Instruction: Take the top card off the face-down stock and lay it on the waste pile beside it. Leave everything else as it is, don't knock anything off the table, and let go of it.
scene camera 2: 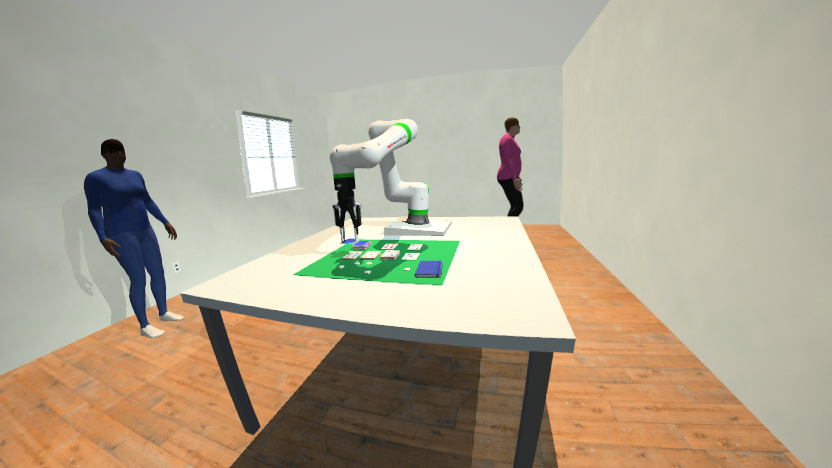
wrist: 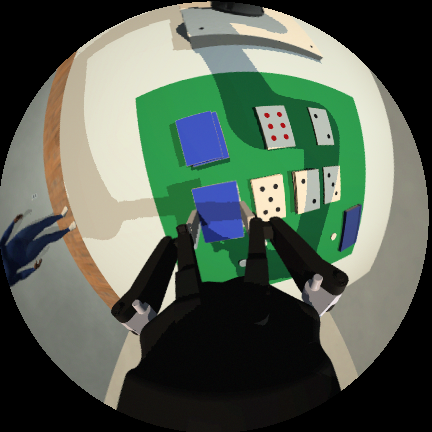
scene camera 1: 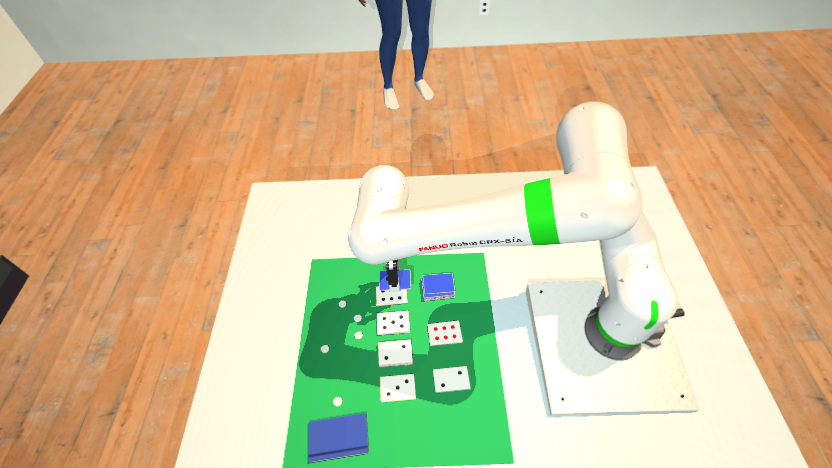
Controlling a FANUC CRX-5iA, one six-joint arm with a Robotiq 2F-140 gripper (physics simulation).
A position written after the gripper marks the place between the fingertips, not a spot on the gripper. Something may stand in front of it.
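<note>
The gripper is visible in scene camera 2 (scene camera 2: 350, 241) and from the wrist (wrist: 219, 213). A green mat (scene camera 1: 475, 420) belongs to the scene too, and the mat appears again at (scene camera 2: 392, 271) and at (wrist: 232, 95).
</note>
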